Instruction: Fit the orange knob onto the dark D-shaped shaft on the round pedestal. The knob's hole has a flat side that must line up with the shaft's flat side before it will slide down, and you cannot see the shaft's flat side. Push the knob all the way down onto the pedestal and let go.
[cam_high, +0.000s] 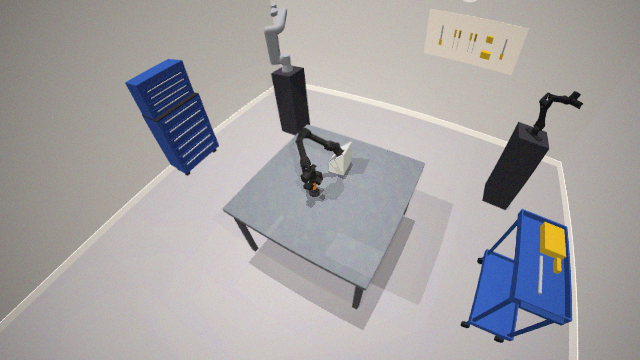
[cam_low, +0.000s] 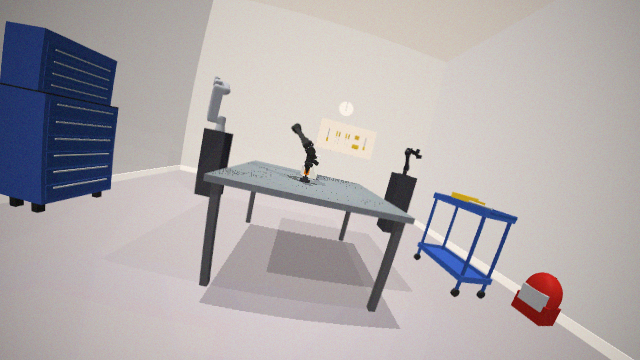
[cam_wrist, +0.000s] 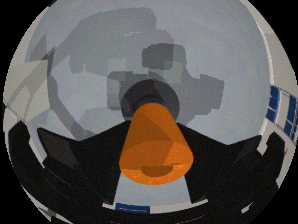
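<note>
My gripper tip is now 20 mm below the orange knob. Round my gripper tip: dark round pedestal 40 mm below.
</note>
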